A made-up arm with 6 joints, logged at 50 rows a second.
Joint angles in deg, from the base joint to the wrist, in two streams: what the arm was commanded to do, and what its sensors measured. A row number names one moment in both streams.
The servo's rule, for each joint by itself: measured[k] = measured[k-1] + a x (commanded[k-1-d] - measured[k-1]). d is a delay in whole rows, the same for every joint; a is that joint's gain. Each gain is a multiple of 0.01, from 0.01 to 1. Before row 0 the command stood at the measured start. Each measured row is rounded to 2 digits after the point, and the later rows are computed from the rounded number. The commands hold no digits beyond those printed.
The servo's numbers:
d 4
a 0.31 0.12 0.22 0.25 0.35 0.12
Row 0, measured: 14.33, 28.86, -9.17, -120.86, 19.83, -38.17
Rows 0 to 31, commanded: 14.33, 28.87, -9.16, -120.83, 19.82, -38.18; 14.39, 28.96, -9.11, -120.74, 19.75, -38.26; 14.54, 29.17, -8.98, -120.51, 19.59, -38.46; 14.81, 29.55, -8.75, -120.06, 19.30, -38.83; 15.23, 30.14, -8.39, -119.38, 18.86, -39.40; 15.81, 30.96, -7.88, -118.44, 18.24, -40.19; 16.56, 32.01, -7.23, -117.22, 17.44, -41.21; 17.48, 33.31, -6.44, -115.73, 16.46, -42.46; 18.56, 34.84, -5.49, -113.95, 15.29, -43.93; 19.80, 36.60, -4.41, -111.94, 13.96, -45.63; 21.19, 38.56, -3.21, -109.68, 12.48, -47.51; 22.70, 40.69, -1.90, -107.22, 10.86, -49.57; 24.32, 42.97, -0.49, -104.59, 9.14, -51.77; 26.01, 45.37, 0.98, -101.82, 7.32, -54.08; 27.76, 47.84, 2.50, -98.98, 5.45, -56.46; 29.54, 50.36, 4.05, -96.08, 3.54, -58.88; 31.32, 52.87, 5.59, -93.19, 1.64, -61.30; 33.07, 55.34, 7.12, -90.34, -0.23, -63.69; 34.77, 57.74, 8.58, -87.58, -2.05, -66.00; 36.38, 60.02, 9.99, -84.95, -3.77, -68.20; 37.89, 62.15, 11.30, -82.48, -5.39, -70.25; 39.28, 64.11, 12.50, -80.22, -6.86, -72.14; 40.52, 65.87, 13.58, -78.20, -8.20, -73.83; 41.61, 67.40, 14.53, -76.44, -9.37, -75.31; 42.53, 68.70, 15.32, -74.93, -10.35, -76.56; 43.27, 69.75, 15.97, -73.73, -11.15, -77.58; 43.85, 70.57, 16.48, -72.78, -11.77, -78.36; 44.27, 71.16, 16.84, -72.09, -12.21, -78.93; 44.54, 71.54, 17.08, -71.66, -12.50, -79.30; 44.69, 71.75, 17.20, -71.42, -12.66, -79.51; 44.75, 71.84, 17.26, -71.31, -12.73, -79.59; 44.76, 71.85, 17.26, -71.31, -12.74, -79.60
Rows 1 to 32, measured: 14.33, 28.86, -9.17, -120.86, 19.83, -38.17; 14.33, 28.86, -9.17, -120.86, 19.83, -38.17; 14.33, 28.86, -9.17, -120.86, 19.83, -38.17; 14.33, 28.86, -9.17, -120.86, 19.83, -38.17; 14.33, 28.86, -9.17, -120.85, 19.83, -38.17; 14.35, 28.87, -9.16, -120.82, 19.80, -38.18; 14.41, 28.91, -9.12, -120.74, 19.73, -38.21; 14.53, 28.99, -9.04, -120.57, 19.58, -38.28; 14.75, 29.13, -8.90, -120.27, 19.33, -38.41; 15.08, 29.35, -8.68, -119.81, 18.95, -38.62; 15.54, 29.67, -8.36, -119.16, 18.42, -38.93; 16.14, 30.11, -7.94, -118.30, 17.73, -39.35; 16.89, 30.68, -7.40, -117.21, 16.88, -39.90; 17.79, 31.39, -6.74, -115.89, 15.86, -40.59; 18.84, 32.25, -5.96, -114.34, 14.68, -41.42; 20.04, 33.26, -5.07, -112.56, 13.34, -42.40; 21.37, 34.43, -4.06, -110.57, 11.87, -43.52; 22.81, 35.74, -2.95, -108.38, 10.28, -44.79; 24.34, 37.19, -1.75, -106.03, 8.59, -46.19; 25.95, 38.77, -0.47, -103.54, 6.82, -47.71; 27.61, 40.46, 0.86, -100.95, 5.01, -49.34; 29.30, 42.25, 2.24, -98.30, 3.18, -51.06; 31.00, 44.11, 3.63, -95.62, 1.35, -52.85; 32.67, 46.02, 5.03, -92.95, -0.44, -54.69; 34.29, 47.96, 6.41, -90.33, -2.17, -56.56; 35.84, 49.90, 7.75, -87.80, -3.81, -58.43; 37.29, 51.82, 9.03, -85.40, -5.35, -60.28; 38.63, 53.69, 10.24, -83.16, -6.76, -62.08; 39.84, 55.49, 11.36, -81.10, -8.02, -63.82; 40.90, 57.20, 12.37, -79.26, -9.12, -65.47; 41.81, 58.80, 13.27, -77.64, -10.05, -67.02; 42.57, 60.28, 14.06, -76.25, -10.81, -68.45
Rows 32 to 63, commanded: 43.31, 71.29, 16.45, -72.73, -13.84, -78.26; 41.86, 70.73, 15.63, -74.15, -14.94, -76.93; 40.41, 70.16, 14.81, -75.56, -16.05, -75.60; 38.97, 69.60, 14.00, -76.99, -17.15, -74.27; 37.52, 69.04, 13.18, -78.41, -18.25, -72.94; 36.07, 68.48, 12.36, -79.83, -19.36, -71.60; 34.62, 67.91, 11.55, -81.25, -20.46, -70.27; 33.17, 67.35, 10.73, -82.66, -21.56, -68.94; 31.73, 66.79, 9.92, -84.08, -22.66, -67.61; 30.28, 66.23, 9.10, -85.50, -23.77, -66.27; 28.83, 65.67, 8.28, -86.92, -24.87, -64.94; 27.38, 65.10, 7.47, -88.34, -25.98, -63.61; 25.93, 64.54, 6.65, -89.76, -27.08, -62.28; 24.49, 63.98, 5.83, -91.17, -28.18, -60.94; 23.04, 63.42, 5.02, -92.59, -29.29, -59.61; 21.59, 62.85, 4.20, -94.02, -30.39, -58.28; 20.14, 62.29, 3.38, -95.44, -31.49, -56.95; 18.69, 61.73, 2.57, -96.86, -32.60, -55.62; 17.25, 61.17, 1.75, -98.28, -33.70, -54.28; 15.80, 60.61, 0.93, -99.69, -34.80, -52.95; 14.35, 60.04, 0.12, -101.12, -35.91, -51.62; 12.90, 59.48, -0.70, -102.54, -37.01, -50.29; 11.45, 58.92, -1.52, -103.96, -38.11, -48.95; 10.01, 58.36, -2.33, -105.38, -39.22, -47.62; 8.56, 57.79, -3.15, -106.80, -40.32, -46.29; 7.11, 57.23, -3.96, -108.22, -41.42, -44.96; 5.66, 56.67, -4.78, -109.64, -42.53, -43.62; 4.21, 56.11, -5.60, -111.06, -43.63, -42.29; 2.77, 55.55, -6.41, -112.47, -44.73, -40.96; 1.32, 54.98, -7.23, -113.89, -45.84, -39.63; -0.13, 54.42, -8.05, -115.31, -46.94, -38.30; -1.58, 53.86, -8.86, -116.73, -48.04, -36.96
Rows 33 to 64, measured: 43.18, 61.63, 14.72, -75.10, -11.40, -69.75; 43.65, 62.84, 15.27, -74.18, -11.84, -70.92; 43.99, 63.92, 15.71, -73.46, -12.15, -71.96; 44.23, 64.87, 16.05, -72.92, -12.36, -72.88; 43.94, 65.64, 16.14, -72.87, -12.88, -73.53; 43.30, 66.25, 16.03, -73.19, -13.60, -73.94; 42.40, 66.72, 15.76, -73.78, -14.46, -74.14; 41.34, 67.07, 15.37, -74.58, -15.40, -74.16; 40.16, 67.31, 14.89, -75.54, -16.40, -74.01; 38.89, 67.45, 14.33, -76.61, -17.44, -73.72; 37.57, 67.51, 13.72, -77.77, -18.50, -73.31; 36.21, 67.49, 13.06, -78.99, -19.57, -72.79; 34.82, 67.41, 12.37, -80.26, -20.65, -72.17; 33.41, 67.27, 11.65, -81.57, -21.74, -71.46; 31.99, 67.08, 10.91, -82.91, -22.84, -70.68; 30.56, 66.84, 10.15, -84.27, -23.94, -69.83; 29.12, 66.56, 9.38, -85.64, -25.04, -68.92; 27.68, 66.25, 8.60, -87.02, -26.14, -67.96; 26.24, 65.91, 7.81, -88.41, -27.24, -66.96; 24.80, 65.54, 7.02, -89.81, -28.34, -65.92; 23.36, 65.15, 6.22, -91.22, -29.44, -64.84; 21.91, 64.74, 5.42, -92.63, -30.55, -63.73; 20.47, 64.31, 4.61, -94.04, -31.65, -62.60; 19.02, 63.87, 3.80, -95.45, -32.75, -61.44; 17.57, 63.41, 2.99, -96.87, -33.86, -60.26; 16.12, 62.94, 2.18, -98.29, -34.96, -59.06; 14.67, 62.46, 1.37, -99.71, -36.06, -57.85; 13.23, 61.97, 0.56, -101.13, -37.17, -56.62; 11.78, 61.47, -0.26, -102.55, -38.27, -55.38; 10.33, 60.96, -1.07, -103.97, -39.37, -54.13; 8.88, 60.45, -1.89, -105.39, -40.48, -52.87; 7.43, 59.93, -2.71, -106.81, -41.58, -51.60
